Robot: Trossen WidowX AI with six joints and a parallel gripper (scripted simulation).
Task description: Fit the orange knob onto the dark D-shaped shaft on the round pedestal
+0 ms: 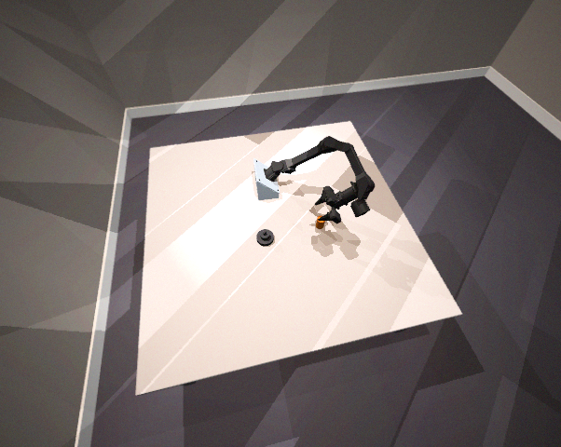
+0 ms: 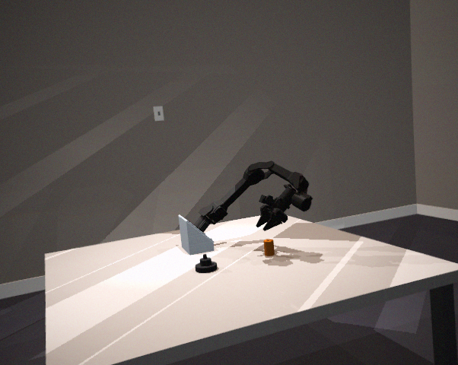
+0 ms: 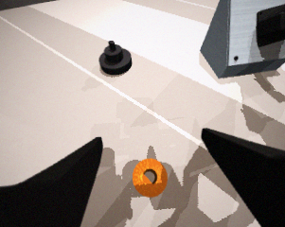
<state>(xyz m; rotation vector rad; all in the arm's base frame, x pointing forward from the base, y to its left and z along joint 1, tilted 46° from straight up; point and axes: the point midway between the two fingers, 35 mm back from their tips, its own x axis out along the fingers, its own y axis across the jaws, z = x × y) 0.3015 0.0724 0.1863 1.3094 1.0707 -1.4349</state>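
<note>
The orange knob lies 1 cm ahead of my gripper tip, 3 cm to the left of it and 8 cm below it. The rest, counted from my gripper tip: dark round pedestal (1 cm ahead, 25 cm to the right, 8 cm below).
</note>
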